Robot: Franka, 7 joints.
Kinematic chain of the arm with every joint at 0, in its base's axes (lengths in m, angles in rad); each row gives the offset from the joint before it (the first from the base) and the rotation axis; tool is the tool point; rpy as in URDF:
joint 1: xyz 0 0 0.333 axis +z
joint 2: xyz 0 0 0 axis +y
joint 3: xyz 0 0 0.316 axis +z
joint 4: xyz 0.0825 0 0 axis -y
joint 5: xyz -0.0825 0 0.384 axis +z
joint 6: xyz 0 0 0 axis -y
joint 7: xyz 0.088 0 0 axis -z
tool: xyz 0 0 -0.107 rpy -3.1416 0 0
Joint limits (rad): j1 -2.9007..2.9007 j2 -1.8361..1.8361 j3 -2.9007..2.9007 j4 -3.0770..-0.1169 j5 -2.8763..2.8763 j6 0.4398..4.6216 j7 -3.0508..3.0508
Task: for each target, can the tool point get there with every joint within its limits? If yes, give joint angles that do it. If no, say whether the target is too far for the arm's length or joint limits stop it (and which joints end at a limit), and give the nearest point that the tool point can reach.
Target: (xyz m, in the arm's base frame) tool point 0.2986 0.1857 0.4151
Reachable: yes | joints -1.1411 1.2076 1.6939 -2.3510 0.3806 1.1937 -1.6618
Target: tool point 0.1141 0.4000 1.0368
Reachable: yes | joints 2.3757 0.5531 -2.1749 -0.7956 -2.3705 2.8921 -0.9730
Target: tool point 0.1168 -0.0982 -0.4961
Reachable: no: joint limits stop it (at a limit: joint 2) | nearest point 0.1386 -0.1165 -0.3508 | short by 0.148 m
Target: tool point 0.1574 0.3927 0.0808
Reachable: yes | joints -0.9270 -1.2405 1.9909 -2.2818 1.6996 1.0527 2.0661
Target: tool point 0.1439 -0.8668 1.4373
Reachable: no: too far | nearest point 0.0875 -0.5269 1.0043 | short by 0.553 m
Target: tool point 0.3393 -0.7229 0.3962
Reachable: yes | joints 1.6684 -1.5537 -1.2042 -0.3792 -0.4859 1.5984 2.1949
